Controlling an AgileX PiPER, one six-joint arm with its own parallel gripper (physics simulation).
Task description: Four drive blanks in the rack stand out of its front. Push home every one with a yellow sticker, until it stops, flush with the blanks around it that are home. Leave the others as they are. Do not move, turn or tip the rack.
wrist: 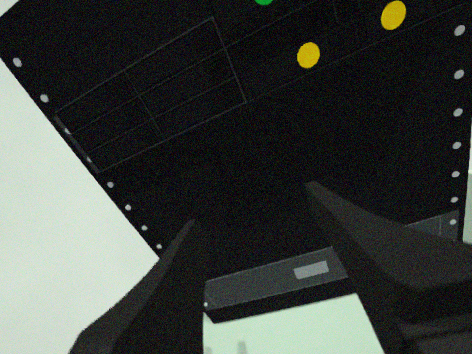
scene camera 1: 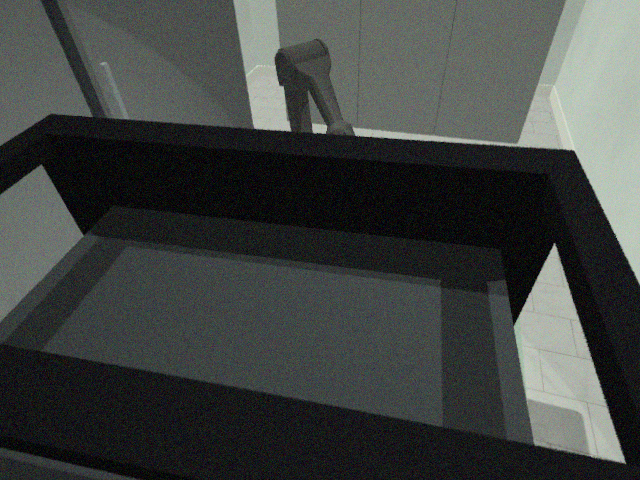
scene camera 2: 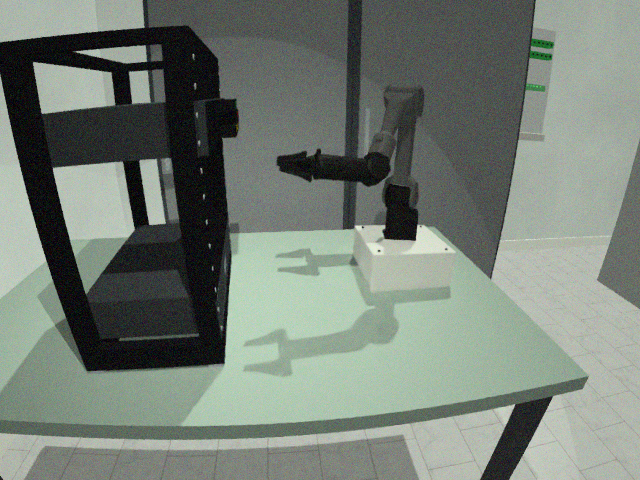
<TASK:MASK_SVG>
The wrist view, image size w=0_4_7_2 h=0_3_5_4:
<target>my gripper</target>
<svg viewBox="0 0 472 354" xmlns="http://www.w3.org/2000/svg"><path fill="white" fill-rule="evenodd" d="M196 218L187 221L159 260L124 297L81 331L68 354L203 354L204 291L210 255L210 238ZM306 183L305 188L311 211L317 224L341 261L384 354L472 354L472 244L438 236L388 220L345 200L317 181Z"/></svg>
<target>black rack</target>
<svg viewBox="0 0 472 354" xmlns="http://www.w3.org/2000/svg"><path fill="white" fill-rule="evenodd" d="M0 16L1 60L158 258L166 251L187 221L196 218L210 238L210 255L203 311L214 324L356 293L341 261L317 224L311 211L305 188L306 183L317 181L345 200L388 220L458 241L463 240L472 130L472 0L19 0Z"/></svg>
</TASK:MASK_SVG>
